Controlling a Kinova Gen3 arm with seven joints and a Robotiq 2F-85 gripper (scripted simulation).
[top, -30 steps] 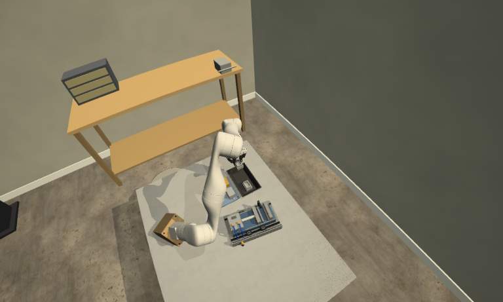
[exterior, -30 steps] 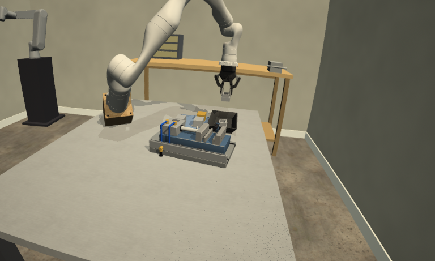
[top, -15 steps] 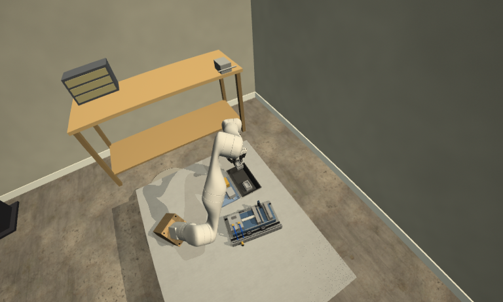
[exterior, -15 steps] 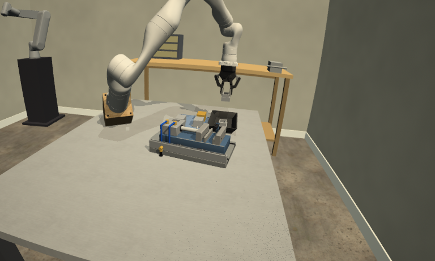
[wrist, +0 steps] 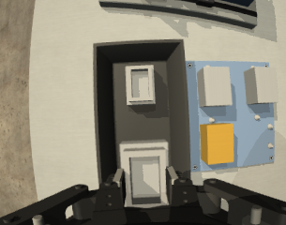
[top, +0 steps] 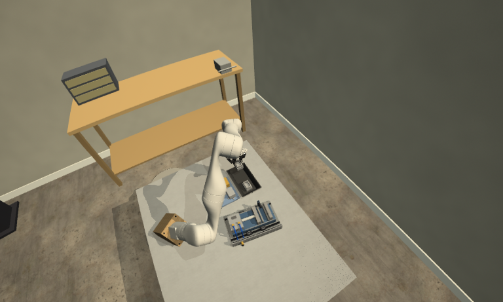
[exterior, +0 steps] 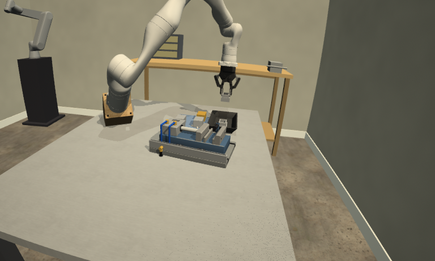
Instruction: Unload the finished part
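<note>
Now: hand 12 cm past the orange block, 1 cm to the right of it and 14 cm above it. The rest, counted from my hand: blue plate 17 cm behind, 3 cm to the right, 16 cm below.
</note>
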